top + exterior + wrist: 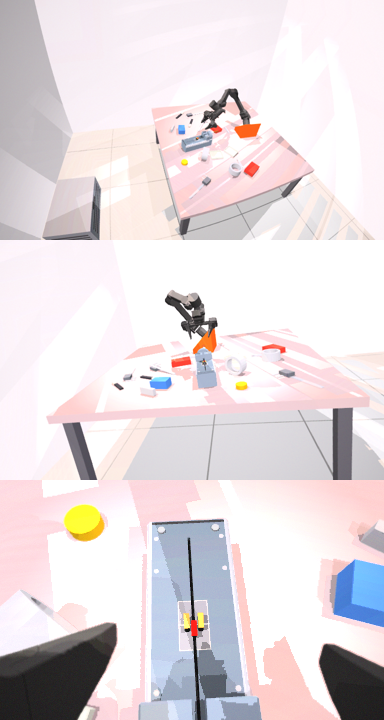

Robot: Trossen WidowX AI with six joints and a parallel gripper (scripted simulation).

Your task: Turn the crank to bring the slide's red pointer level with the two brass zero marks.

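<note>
Right now the orange handle is 14 cm behind my gripper tip and 8 cm below it. Also, from my gripper tip: red pointer (4 cm ahead, 1 cm to the left, 12 cm below); yellow disc (20 cm ahead, 19 cm to the left, 19 cm below); blue block (11 cm ahead, 21 cm to the right, 18 cm below).
</note>
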